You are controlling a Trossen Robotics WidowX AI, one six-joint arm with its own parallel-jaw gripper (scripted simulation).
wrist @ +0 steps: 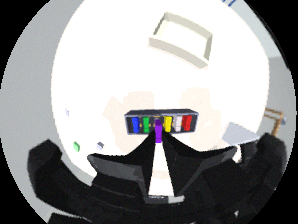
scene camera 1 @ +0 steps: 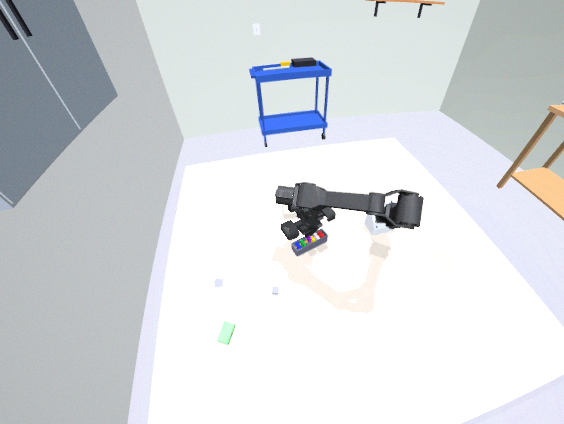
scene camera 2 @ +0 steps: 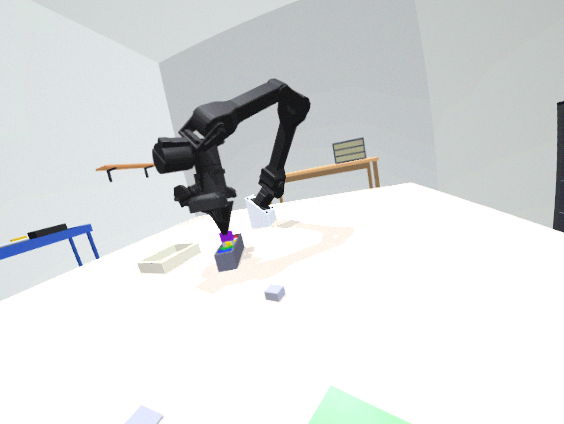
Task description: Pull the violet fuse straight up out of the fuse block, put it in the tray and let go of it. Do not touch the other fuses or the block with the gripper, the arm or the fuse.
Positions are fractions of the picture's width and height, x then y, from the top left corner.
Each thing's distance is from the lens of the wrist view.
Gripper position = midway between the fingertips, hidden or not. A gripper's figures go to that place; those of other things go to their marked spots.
my gripper (wrist: 0.53, 0.59): 10 cm
cream tray (wrist: 0.59, 0.15): 21 cm
